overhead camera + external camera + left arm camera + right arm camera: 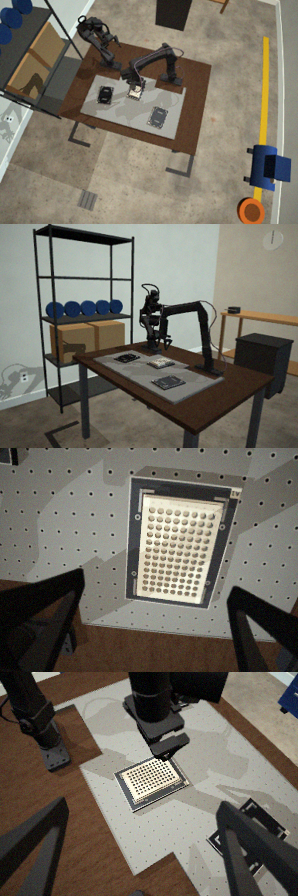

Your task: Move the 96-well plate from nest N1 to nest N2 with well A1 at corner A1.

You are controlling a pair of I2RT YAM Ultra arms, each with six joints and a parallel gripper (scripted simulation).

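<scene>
My right gripper is now 110 mm short of the 96-well plate, 170 mm to the right of it and 320 mm above it.
</scene>
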